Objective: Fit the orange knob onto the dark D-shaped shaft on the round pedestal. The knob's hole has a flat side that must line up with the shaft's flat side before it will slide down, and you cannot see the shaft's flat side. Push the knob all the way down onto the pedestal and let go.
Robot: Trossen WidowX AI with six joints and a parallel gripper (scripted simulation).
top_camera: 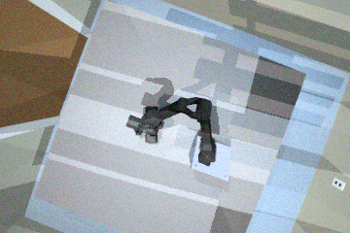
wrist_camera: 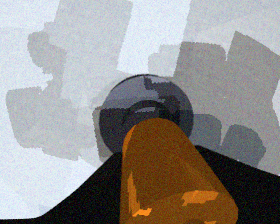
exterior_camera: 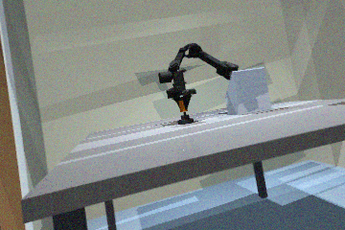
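The orange knob is 2 cm above my gripper tip. From my gripper tip the other things lie so: dark round pedestal 4 cm below.
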